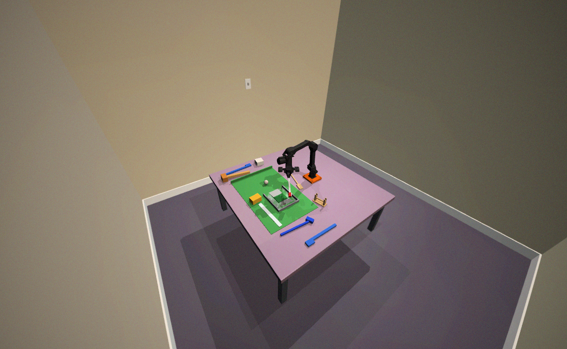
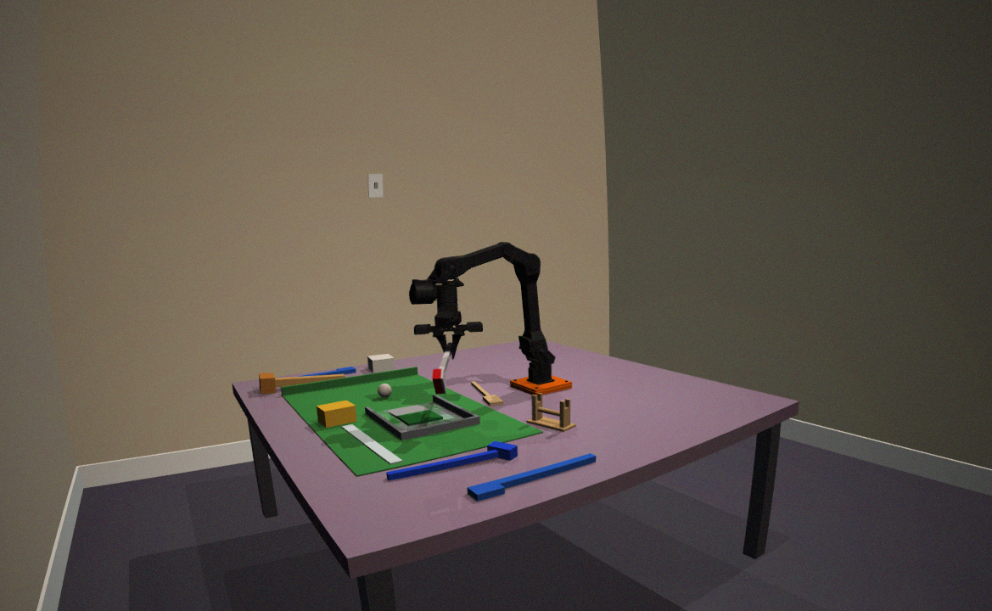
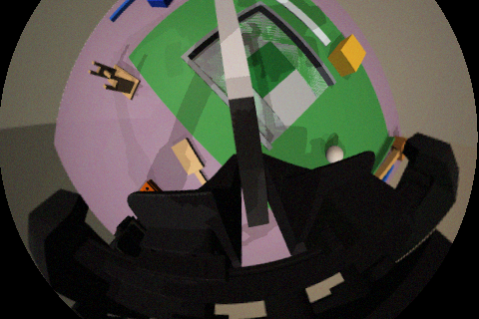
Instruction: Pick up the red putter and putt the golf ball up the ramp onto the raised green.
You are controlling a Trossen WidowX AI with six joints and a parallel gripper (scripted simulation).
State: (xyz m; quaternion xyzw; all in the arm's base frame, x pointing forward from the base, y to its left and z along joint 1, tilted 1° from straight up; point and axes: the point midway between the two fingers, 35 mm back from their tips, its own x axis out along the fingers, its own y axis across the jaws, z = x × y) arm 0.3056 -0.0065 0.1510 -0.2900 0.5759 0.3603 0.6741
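Right now the red putter is 6 cm ahead of my gripper tip, 10 cm to the left of it and 1 cm above it. Also, from my gripper tip: white golf ball: 13 cm ahead, 18 cm to the right, 11 cm below; orange block: 33 cm ahead, 3 cm to the right, 11 cm below; wooden stand: 12 cm behind, 30 cm to the left, 10 cm below.
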